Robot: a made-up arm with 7 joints.
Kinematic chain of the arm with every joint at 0, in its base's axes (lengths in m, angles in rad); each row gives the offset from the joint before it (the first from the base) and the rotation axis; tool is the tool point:
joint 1: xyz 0 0 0 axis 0 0.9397 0.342
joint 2: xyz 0 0 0 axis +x
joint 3: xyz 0 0 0 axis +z
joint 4: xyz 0.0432 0 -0.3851 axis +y
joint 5: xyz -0.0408 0 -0.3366 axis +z
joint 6: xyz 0 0 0 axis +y
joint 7: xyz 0 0 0 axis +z
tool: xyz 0 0 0
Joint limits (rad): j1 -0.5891..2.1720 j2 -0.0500..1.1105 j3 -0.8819..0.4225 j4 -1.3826..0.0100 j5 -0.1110..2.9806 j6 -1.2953..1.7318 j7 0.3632..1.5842
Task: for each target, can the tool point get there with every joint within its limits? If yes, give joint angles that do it. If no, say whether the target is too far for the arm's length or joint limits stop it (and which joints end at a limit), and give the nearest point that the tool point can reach.
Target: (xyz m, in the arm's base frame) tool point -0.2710 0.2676 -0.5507
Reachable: yes | joints 0.8815 0.6065 -0.2961 -1.0318 0.3584 1.0807 0.5436
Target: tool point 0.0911 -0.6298 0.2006
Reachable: no: joint limits stop it (at a limit: joint 1, joint 2, joint 3, joint 4) | nearest point 0.3824 -0.3706 -0.2980 | short by 0.633 m
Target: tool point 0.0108 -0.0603 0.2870
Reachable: no: joint limits stop it (at a limit: joint 1, joint 4) | nearest point -0.5741 0.0399 0.4348 | short by 0.612 m
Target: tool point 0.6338 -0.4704 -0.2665
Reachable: no: too far | nearest point 0.4642 -0.3057 -0.2844 | short by 0.237 m
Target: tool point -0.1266 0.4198 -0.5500
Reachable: yes | joints 0.5539 0.6884 -0.0606 -0.7403 2.2115 -0.5388 1.1799
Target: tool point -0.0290 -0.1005 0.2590
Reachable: no: joint limits stop it (at a limit: joint 1, joint 4) | nearest point -0.5939 -0.1617 0.3759 | short by 0.580 m
